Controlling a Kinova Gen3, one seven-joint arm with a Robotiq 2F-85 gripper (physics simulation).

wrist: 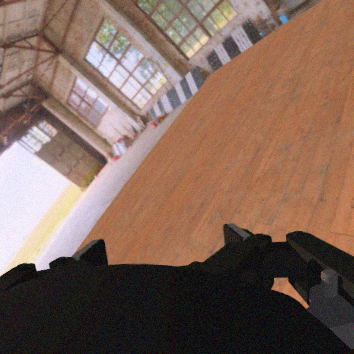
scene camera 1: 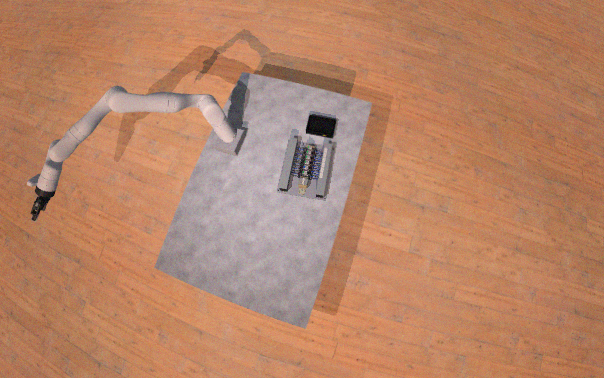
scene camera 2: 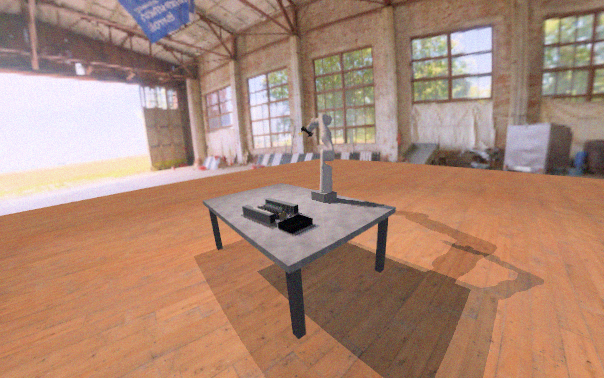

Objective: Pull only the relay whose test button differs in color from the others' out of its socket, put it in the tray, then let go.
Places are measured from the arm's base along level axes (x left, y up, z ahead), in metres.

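Where they show: gripper, fingertip midpoint: (wrist: 164, 245) (scene camera 1: 38, 215) (scene camera 2: 305, 133); arm's base, link origin: (scene camera 1: 228, 135) (scene camera 2: 325, 191).
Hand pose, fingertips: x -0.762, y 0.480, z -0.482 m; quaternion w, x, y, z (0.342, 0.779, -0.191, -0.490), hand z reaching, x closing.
Each offset is from my fingertips to the centre of the thing. "spot": to the spot under its first point. Level surfaces: height alone.
A row of small relays @[dx +0.733, dy -0.493, dz +0.963 m] (scene camera 1: 308, 161) stands in the sockets between two grey side ducts on the grey panel; their test buttons are too small to tell apart. The black tray @[spot: dx +1.010, dy -0.537, dz +0.966 m] (scene camera 1: 321, 125) (scene camera 2: 295, 223) lies on the table beside one end of the panel. No relay shows in the tray. My gripper (scene camera 1: 35, 217) (scene camera 2: 302, 130) (wrist: 164, 245) is open and empty. It is held high in the air, beyond the table's edge on the robot's side, far from the relays. The relays and the tray do not show in the wrist view.
The grey ducts (scene camera 1: 287, 164) (scene camera 2: 258, 214) rise on both sides of the relay row. The arm's base (scene camera 1: 241, 141) (scene camera 2: 324, 196) stands at the edge of the grey table @[dy -0.540 m] (scene camera 1: 240, 240) (scene camera 2: 345, 220). Wooden floor (wrist: 240, 150) surrounds the table.
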